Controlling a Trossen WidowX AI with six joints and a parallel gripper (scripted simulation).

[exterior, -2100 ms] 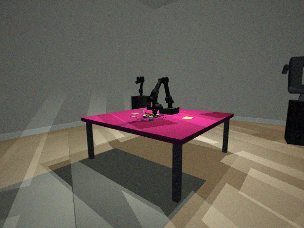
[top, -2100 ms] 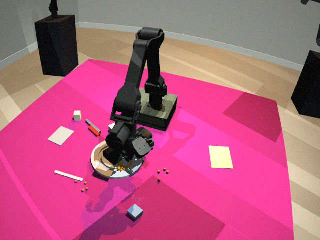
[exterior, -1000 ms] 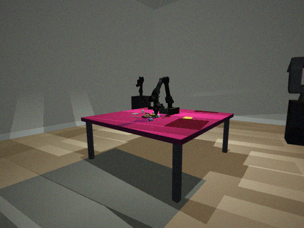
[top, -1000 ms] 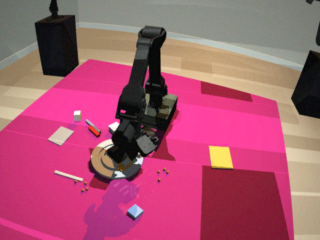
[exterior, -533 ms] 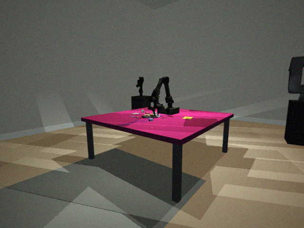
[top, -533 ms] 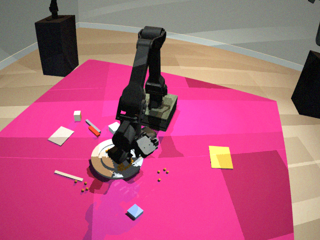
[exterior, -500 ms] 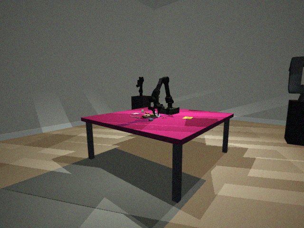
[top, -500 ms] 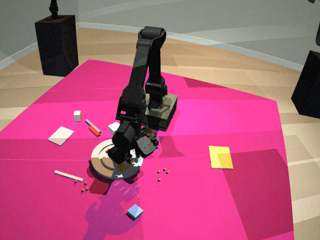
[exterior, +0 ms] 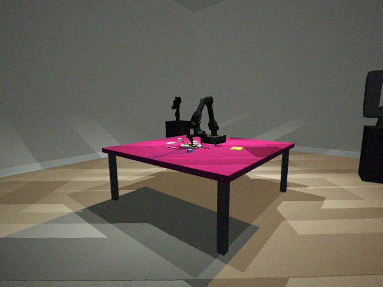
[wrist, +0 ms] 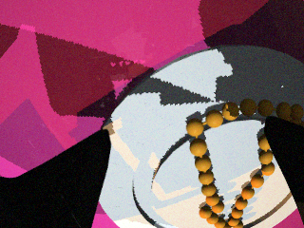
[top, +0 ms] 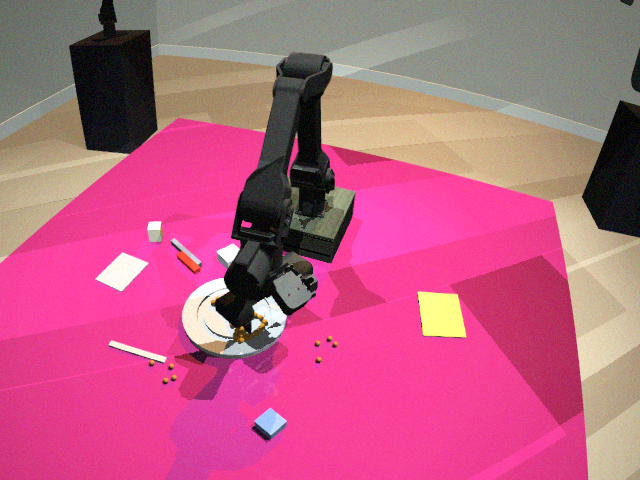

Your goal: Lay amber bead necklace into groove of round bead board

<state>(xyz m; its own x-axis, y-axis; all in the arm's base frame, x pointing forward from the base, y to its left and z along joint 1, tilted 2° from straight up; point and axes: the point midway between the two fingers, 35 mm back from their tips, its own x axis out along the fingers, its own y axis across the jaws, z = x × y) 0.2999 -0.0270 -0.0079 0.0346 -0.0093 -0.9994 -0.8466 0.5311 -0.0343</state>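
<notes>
Now: the round bead board 70 mm to the right of my gripper tip and 10 mm below it. Round my gripper tip: white block 160 mm behind, 120 mm to the right, 10 mm below; blue block 210 mm ahead, 60 mm to the left, 10 mm below; white strip 220 mm to the right, 130 mm ahead, 20 mm below.
</notes>
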